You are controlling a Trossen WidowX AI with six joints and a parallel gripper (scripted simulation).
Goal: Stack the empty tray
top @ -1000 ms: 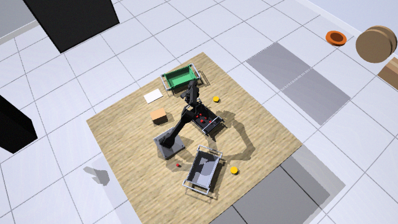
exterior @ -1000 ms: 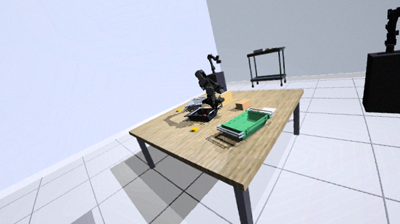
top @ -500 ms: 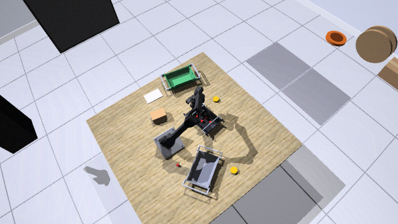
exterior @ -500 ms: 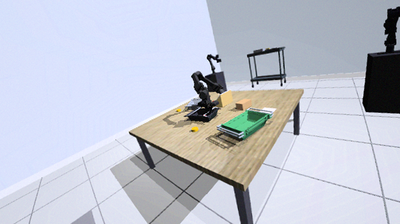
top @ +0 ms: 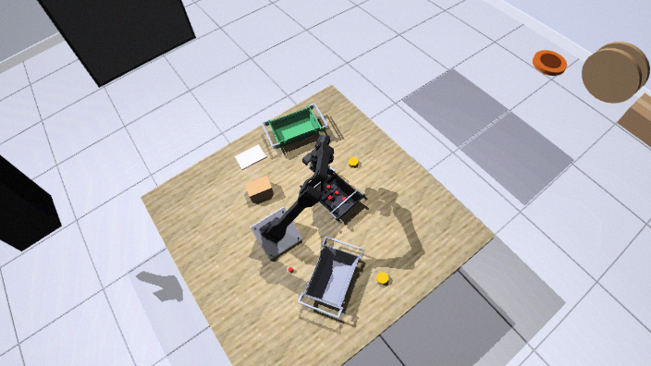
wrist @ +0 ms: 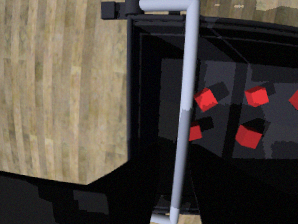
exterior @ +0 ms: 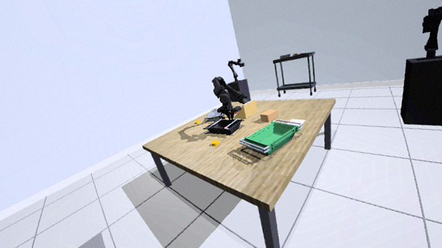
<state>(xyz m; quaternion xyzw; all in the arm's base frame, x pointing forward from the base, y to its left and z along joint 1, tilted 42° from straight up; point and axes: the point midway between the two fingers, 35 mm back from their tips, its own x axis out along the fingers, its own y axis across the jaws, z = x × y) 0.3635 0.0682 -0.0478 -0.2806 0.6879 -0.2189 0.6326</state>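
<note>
Right now the grey tray is 420 mm to the right of my gripper tip, 260 mm behind it and 50 mm below it. From my gripper tip the other things lie so: tan box (270 mm behind, 180 mm to the left, 60 mm below); then small red cube (380 mm behind, 270 mm to the right, 80 mm below); then white card (400 mm to the left, 190 mm behind, 90 mm below).
</note>
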